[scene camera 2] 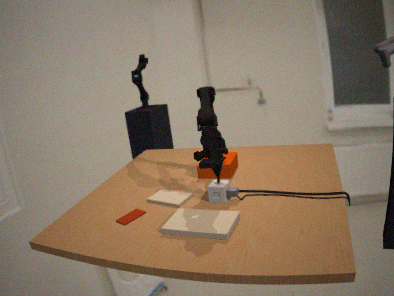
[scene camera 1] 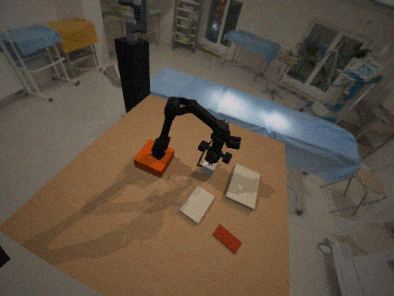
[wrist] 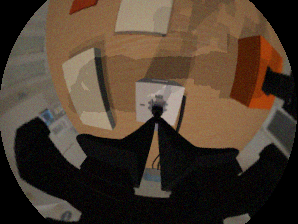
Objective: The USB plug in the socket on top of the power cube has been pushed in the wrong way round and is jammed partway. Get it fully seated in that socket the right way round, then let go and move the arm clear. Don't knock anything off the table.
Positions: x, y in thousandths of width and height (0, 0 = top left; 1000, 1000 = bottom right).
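There is a white slab that I can see in the wrist view (280, 328), in scene camera 1 (618, 633) and also in scene camera 2 (549, 758).
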